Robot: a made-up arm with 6 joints.
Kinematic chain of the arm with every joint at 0, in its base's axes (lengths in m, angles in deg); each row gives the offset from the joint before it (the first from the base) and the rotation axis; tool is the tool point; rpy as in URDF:
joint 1: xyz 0 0 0.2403 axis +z
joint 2: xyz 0 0 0 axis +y
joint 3: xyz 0.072 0 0.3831 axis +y
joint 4: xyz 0.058 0 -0.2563 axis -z
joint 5: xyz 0 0 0 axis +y
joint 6: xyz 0.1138 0 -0.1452 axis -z
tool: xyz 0 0 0 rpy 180 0 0
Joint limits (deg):
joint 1: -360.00..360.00
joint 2: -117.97..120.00
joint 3: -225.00..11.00
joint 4: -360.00..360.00
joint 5: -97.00..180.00
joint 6: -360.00..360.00
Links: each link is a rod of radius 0.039 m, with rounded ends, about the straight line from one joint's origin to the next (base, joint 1, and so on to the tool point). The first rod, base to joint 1, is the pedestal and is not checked.
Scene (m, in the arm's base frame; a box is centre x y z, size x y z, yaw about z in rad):
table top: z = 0
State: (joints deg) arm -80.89 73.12 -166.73 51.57 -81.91 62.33
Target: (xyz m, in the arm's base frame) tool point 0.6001 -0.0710 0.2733
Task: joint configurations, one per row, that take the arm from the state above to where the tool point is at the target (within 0.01 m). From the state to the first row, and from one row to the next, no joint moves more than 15 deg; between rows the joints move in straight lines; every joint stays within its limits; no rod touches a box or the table.
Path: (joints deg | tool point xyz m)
1: -67.09 76.01 -165.20 48.98 -82.41 62.33 | 0.1052 -0.5571 0.4231
2: -53.29 78.90 -163.67 46.38 -82.90 62.33 | 0.2464 -0.5219 0.3951
3: -39.49 81.79 -162.14 43.79 -83.40 62.33 | 0.3752 -0.4503 0.3661
4: -25.69 84.68 -160.61 41.20 -83.90 62.33 | 0.4822 -0.3463 0.3360
5: -11.89 87.57 -159.08 38.60 -84.40 62.33 | 0.5592 -0.2169 0.3051
6: 1.91 90.46 -157.55 36.01 -84.89 62.33 | 0.6001 -0.0710 0.2733

